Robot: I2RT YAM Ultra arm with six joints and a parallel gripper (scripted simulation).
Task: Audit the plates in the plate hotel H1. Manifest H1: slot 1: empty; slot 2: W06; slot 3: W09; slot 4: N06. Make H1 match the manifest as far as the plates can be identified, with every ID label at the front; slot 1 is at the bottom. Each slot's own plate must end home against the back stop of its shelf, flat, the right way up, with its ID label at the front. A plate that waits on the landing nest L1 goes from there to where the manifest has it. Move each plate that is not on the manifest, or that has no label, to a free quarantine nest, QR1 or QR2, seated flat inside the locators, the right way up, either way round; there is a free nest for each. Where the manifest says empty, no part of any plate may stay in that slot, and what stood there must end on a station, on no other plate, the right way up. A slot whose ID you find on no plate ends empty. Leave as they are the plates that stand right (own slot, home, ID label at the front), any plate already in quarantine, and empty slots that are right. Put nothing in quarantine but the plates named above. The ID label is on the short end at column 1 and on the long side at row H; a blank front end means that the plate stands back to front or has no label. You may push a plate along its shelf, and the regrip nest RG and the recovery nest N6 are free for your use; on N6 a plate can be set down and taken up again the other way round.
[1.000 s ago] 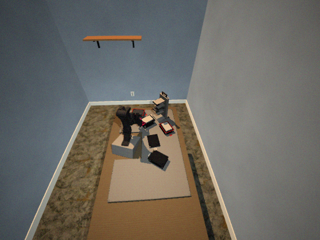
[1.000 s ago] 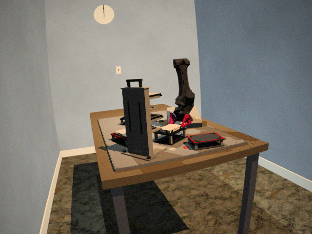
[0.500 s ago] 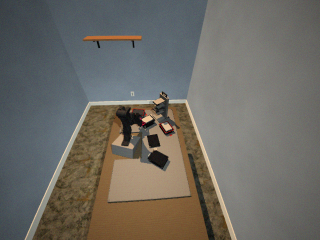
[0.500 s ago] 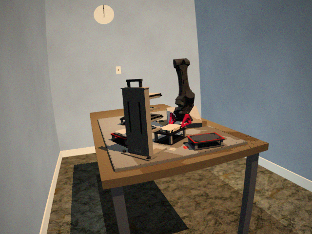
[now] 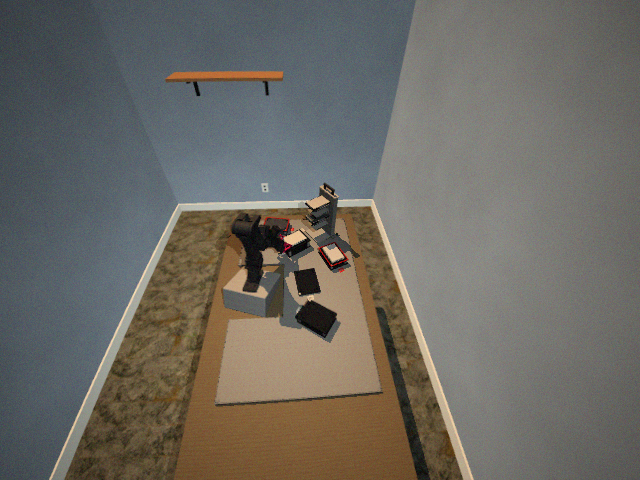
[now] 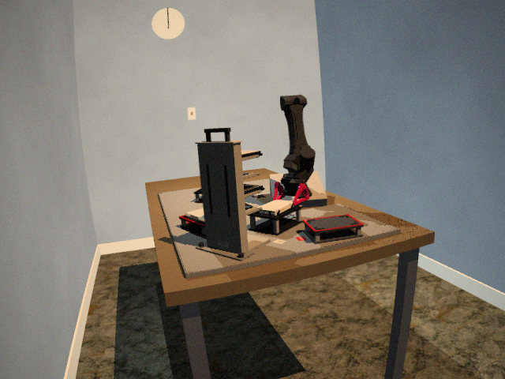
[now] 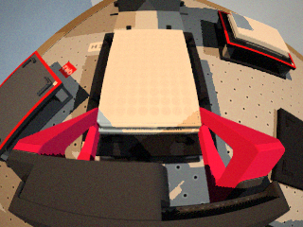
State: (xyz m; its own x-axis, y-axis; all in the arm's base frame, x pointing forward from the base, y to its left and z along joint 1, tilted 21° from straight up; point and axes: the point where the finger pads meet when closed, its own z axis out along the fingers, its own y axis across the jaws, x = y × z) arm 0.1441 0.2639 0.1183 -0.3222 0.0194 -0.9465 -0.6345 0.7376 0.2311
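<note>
The tan well plate is 4 cm to the left of my hand and 4 cm ahead of it. Also, from my hand: dark plate: 18 cm ahead, 15 cm to the left, 9 cm above; grey back panel: 24 cm ahead, 20 cm to the left, 8 cm above; H1 tag: 19 cm to the left, 8 cm ahead, 7 cm below.
</note>
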